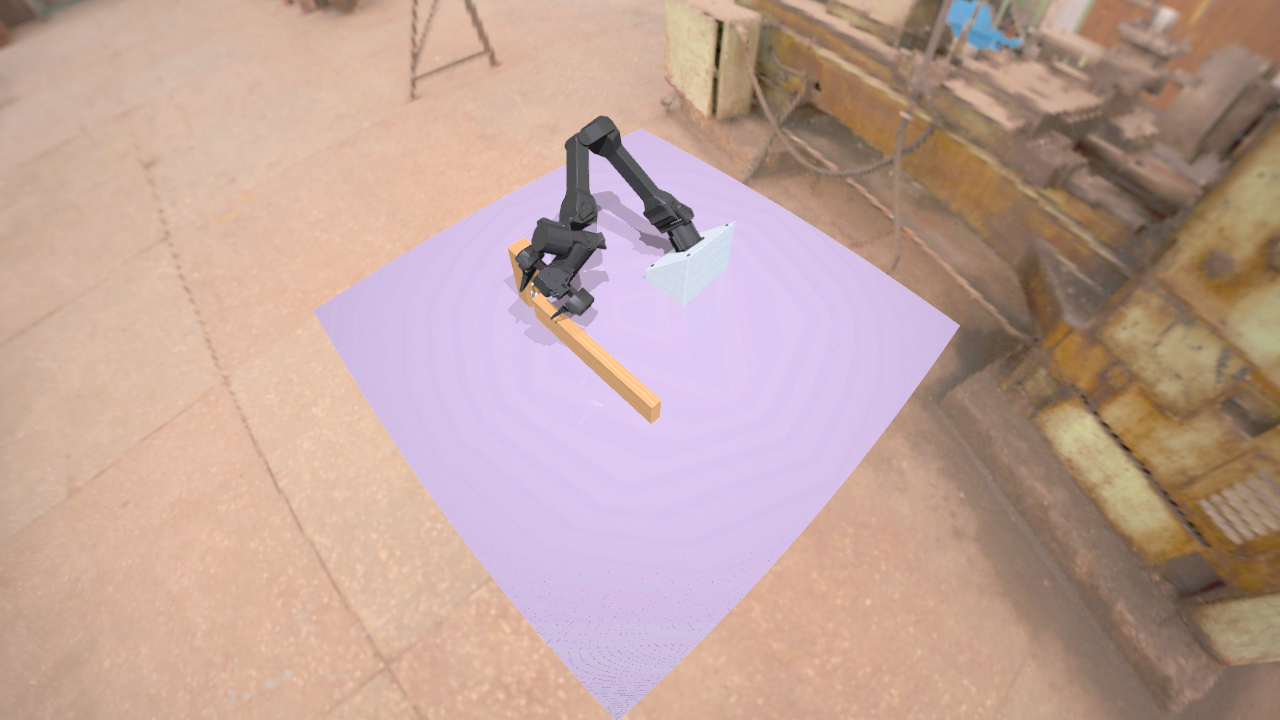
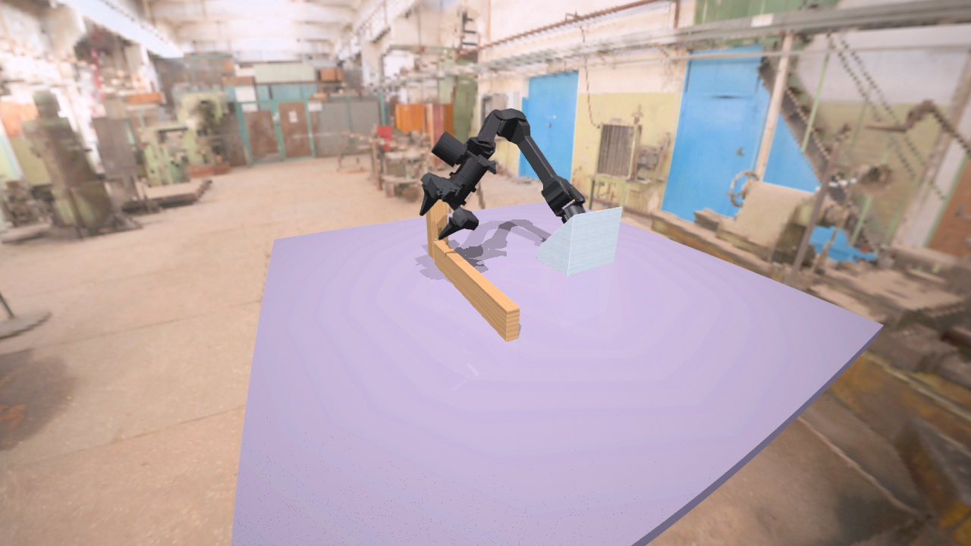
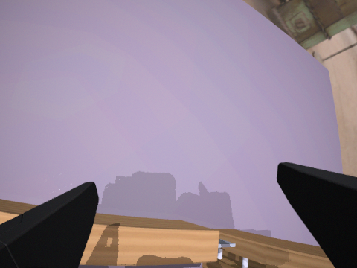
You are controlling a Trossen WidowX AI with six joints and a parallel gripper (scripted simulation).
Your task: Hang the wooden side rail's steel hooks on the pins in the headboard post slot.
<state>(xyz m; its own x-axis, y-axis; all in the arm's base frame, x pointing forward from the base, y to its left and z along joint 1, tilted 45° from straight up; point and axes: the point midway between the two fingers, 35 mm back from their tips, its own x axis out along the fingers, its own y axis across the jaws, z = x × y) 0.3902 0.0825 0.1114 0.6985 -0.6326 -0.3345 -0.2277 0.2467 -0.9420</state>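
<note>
My gripper tip is now 150 mm to the left of the wooden headboard post, 60 mm above it and 50 mm past it.
</note>
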